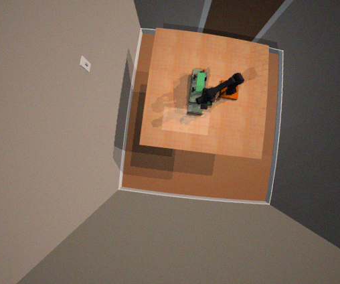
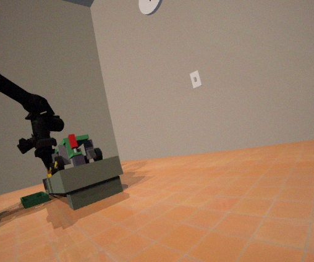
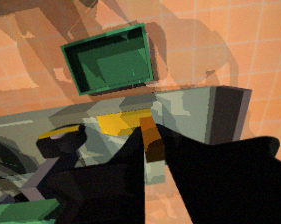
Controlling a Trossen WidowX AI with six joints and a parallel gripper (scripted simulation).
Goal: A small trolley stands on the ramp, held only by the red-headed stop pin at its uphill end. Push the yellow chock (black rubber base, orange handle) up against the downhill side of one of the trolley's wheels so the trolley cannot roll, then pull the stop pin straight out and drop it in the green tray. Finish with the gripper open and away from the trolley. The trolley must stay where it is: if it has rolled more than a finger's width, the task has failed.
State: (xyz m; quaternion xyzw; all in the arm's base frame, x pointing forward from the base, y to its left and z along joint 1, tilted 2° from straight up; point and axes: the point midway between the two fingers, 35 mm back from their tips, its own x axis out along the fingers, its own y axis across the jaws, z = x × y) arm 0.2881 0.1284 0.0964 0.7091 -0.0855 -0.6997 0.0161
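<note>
The red-headed stop pin is 10 mm ahead of my gripper tip, 270 mm to the right of it and 50 mm above it. From my gripper tip the other things lie so: grey ramp 40 mm ahead, 150 mm to the right, 40 mm below; then yellow chock 20 mm to the right, 10 mm below; then green tray 80 mm behind, 40 mm to the right, 90 mm below.
</note>
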